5 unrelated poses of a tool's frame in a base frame.
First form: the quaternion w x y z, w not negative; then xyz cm.
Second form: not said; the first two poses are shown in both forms.
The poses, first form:
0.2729 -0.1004 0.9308 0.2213 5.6 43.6 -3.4
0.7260 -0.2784 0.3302 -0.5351 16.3 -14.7 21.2
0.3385 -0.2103 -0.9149 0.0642 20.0 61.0 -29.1
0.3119 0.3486 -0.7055 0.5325 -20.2 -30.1 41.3
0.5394 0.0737 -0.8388 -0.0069 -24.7 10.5 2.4
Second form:
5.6 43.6 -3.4 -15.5 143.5 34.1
16.3 -14.7 21.2 -35.2 41.7 -67.6
20.0 61.0 -29.1 -31.4 -136.5 9.6
-20.2 -30.1 41.3 52.7 -106.7 80.5
-24.7 10.5 2.4 10.0 -114.3 -0.9

